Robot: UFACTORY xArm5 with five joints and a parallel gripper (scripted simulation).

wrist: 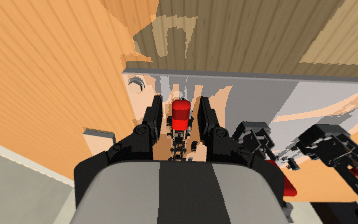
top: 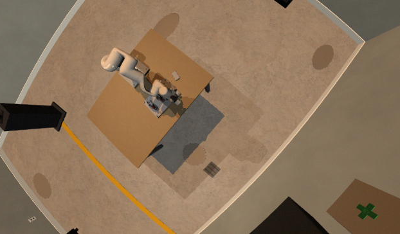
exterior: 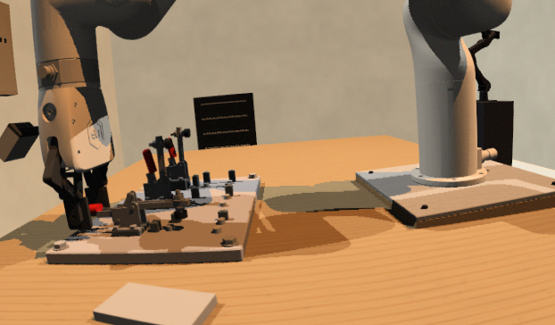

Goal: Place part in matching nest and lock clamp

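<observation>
Now: the clamp 6 cm behind my hand and 1 cm to the left of it. The rest, counted from my hand: fixture plate 11 cm behind, 9 cm to the right, 4 cm below; then flat tan part 10 cm behind, 19 cm to the left, 4 cm below.
</observation>
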